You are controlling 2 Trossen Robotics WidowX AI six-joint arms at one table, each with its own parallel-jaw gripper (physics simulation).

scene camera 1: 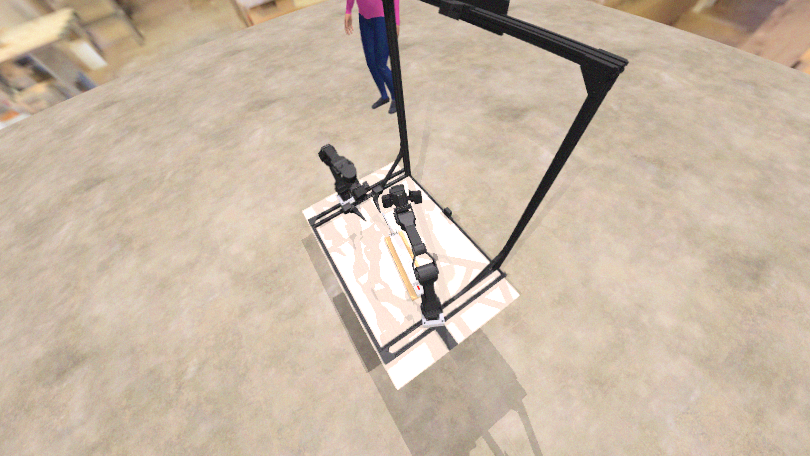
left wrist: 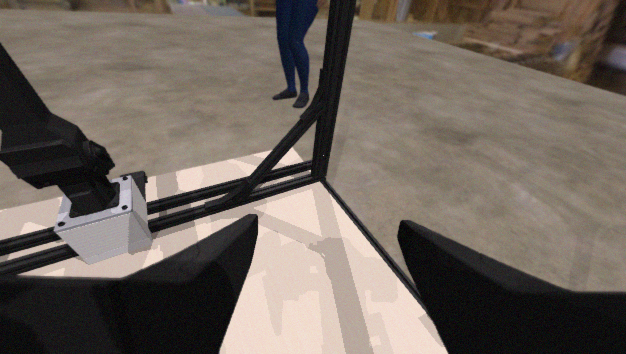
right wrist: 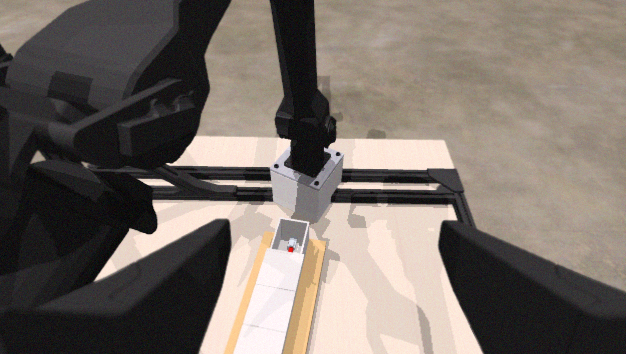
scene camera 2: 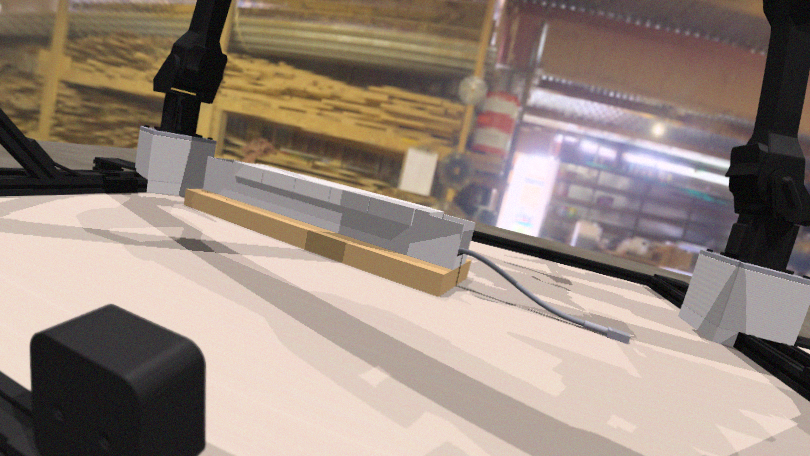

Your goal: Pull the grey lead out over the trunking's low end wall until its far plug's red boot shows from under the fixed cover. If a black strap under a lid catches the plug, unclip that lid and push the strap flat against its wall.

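Places are measured from the left arm's base along level axes (x up, y left, z back), in metres.
Pixels of known places: left gripper, between the fingertips: [left wrist: 329, 225]; right gripper, between the fingertips: [scene camera 1: 373, 217] [right wrist: 335, 232]; left arm's base, origin of its link: [scene camera 1: 432, 313] [right wrist: 307, 160] [scene camera 2: 177, 133]; right arm's base, origin of its link: [scene camera 1: 346, 196] [left wrist: 96, 199] [scene camera 2: 754, 264].
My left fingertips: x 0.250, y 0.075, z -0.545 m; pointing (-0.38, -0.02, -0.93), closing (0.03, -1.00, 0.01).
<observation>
For each thing: its top centre in the pictures, then the offset to it from my left fingertips. "spot": a spot on its surface instead.
- grey lead, a spot on its surface: [scene camera 2: 515, 286] spot: dx -0.325, dy +0.107, dz -0.009 m
- far plug's red boot, centre of its top: [right wrist: 289, 251] dx -0.312, dy -0.025, dz +0.399 m
The trunking [scene camera 2: 433, 243] [right wrist: 306, 235] is a long grey-white channel on a wooden base [scene camera 2: 391, 269] [right wrist: 312, 270]. White covers [right wrist: 276, 270] lie on top. The grey lead [scene camera 2: 515, 286] runs over the end wall at the picture's right in scene camera 2; its near plug [scene camera 2: 617, 335] is beyond it, clear of both grippers. At the other end, the far plug's red boot [right wrist: 291, 249] shows small at a cover's edge in the right wrist view. Straps are hidden. My left gripper [left wrist: 329, 225] is open and empty, away from the trunking. My right gripper [right wrist: 335, 232] [scene camera 1: 371, 215] is open and empty.
A black frame [scene camera 1: 544, 186] [left wrist: 330, 100] rises from the white table's edges. The left arm [scene camera 1: 416, 237] reaches over the trunking in scene camera 1. Its pale base [right wrist: 300, 200] stands close beyond the trunking's open end. A person [scene camera 1: 376, 50] stands behind the table.
</observation>
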